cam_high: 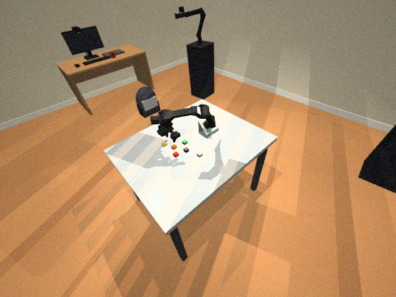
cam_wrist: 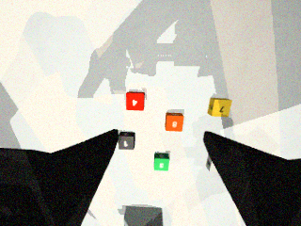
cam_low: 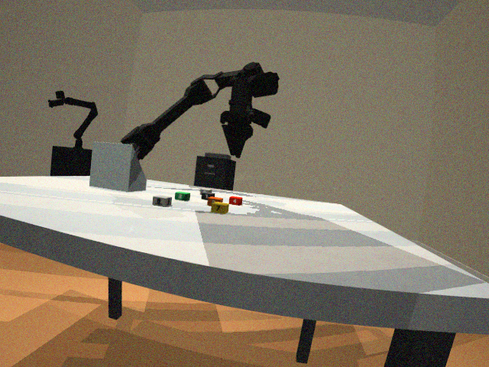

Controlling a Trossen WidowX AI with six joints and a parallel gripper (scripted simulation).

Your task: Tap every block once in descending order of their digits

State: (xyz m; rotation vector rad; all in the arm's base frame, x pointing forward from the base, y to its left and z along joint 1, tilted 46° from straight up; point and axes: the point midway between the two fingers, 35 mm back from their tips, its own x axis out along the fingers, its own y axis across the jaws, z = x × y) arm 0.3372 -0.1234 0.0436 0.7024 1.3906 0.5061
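Now: gripper tip 180 mm to the right of the grey block, 120 mm above it and 100 mm past it. Also, from my gripper tip: orange block 120 mm below, 40 mm behind, 30 mm to the right; red block 120 mm below, 40 mm to the left, 10 mm ahead; black block 120 mm below, 70 mm to the left, 70 mm behind.
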